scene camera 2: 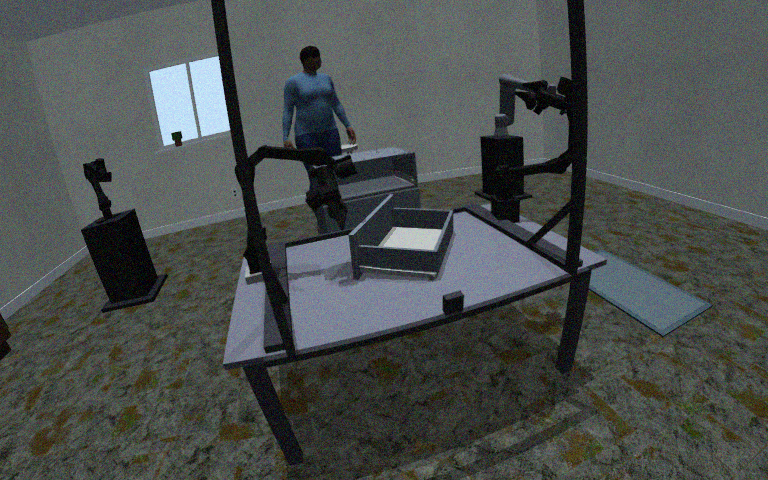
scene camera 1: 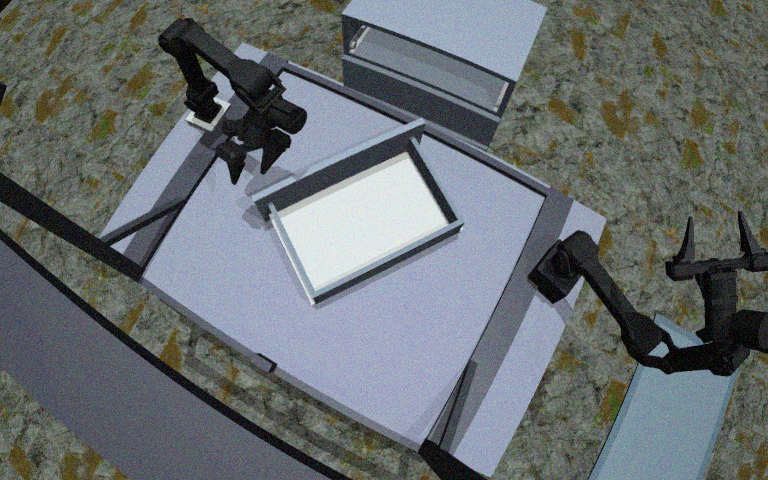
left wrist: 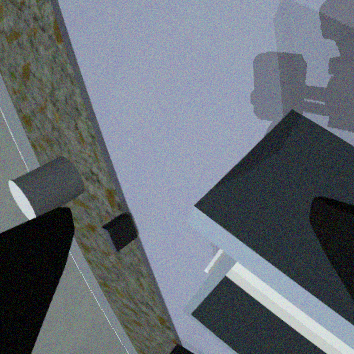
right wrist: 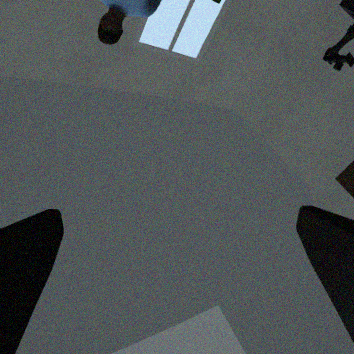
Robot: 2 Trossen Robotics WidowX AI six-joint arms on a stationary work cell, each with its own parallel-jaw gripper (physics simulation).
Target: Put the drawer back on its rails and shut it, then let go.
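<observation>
Drawer resting on the table. My left gripper open, holding nothing. Right gripper open, holding nothing.
</observation>
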